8 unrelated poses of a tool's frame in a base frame.
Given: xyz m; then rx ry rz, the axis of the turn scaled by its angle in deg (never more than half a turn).
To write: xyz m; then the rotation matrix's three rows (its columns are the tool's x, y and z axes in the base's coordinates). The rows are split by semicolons. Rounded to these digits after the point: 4 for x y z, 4 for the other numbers.
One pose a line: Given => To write
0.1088 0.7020 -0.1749 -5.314 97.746 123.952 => 0.1088 0.7020 -0.1749; -0.9246 -0.3348 0.1815; 0.2546 -0.1889 0.9484; -0.2833 0.9232 0.2599
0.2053 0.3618 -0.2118 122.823 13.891 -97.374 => 0.2053 0.3618 -0.2118; 0.2487 0.3708 -0.8948; -0.1058 -0.9079 -0.4056; -0.9628 0.1955 -0.1865
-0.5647 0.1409 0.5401 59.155 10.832 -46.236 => -0.5647 0.1409 0.5401; 0.7039 0.6752 -0.2207; -0.5069 0.2597 -0.8219; -0.4976 0.6904 0.5251
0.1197 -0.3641 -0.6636 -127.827 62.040 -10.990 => 0.1197 -0.3641 -0.6636; 0.6494 -0.6534 0.3890; -0.7472 -0.4536 0.4857; -0.1409 -0.6061 -0.7828
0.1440 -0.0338 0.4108 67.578 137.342 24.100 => 0.1440 -0.0338 0.4108; -0.5434 0.6709 0.5045; 0.8026 0.5914 0.0781; -0.2460 0.4474 -0.8599
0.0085 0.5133 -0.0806 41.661 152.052 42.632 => 0.0085 0.5133 -0.0806; -0.8305 0.3901 0.3976; 0.5399 0.7392 0.4026; -0.1369 0.5491 -0.8245
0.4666 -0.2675 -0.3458 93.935 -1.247 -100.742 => 0.4666 -0.2675 -0.3458; 0.0691 0.4810 -0.8740; -0.5025 -0.7400 -0.4470; -0.8618 0.4701 0.1906
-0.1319 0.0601 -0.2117 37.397 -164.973 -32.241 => -0.1319 0.0601 -0.2117; -0.8969 -0.3888 -0.2109; -0.4396 0.8363 0.3276; 0.0490 0.3865 -0.9210
